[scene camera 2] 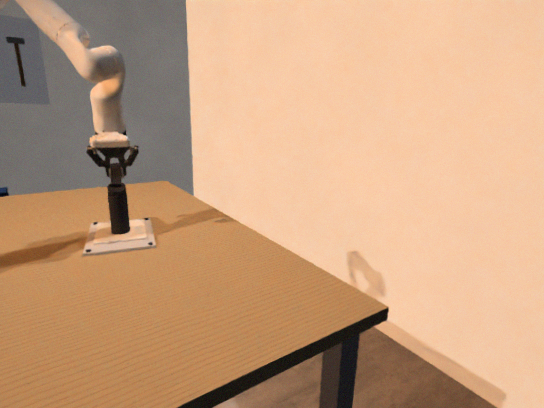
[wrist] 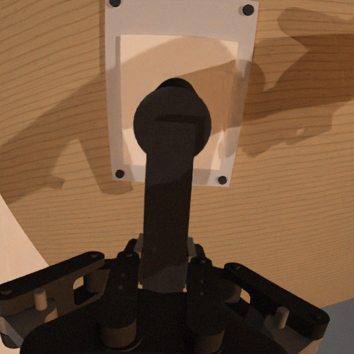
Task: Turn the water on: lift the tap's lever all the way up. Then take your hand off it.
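Note:
The tap's dark round body (scene camera 2: 119,210) (wrist: 172,122) stands upright on a white base plate (scene camera 2: 120,247) (wrist: 180,20) with a dark bolt at each corner. The tap's lever (scene camera 2: 116,175) (wrist: 168,210) is a flat dark bar that runs from the top of the body to my gripper. My gripper (scene camera 2: 116,172) (wrist: 165,246) is shut on the lever, with one finger on each side of it. In the scene view it sits right above the body, pointing down. The lever's exact tilt is hard to tell, and its far end is partly hidden by the fingers.
The base plate lies on a wooden table (scene camera 2: 210,300) (wrist: 295,220). The table's right edge runs along a pale wall (scene camera 2: 350,125). A grey wall (scene camera 2: 155,100) with a poster (scene camera 2: 35,75) showing a hammer is behind the arm. Shadows of the arm fall across the table.

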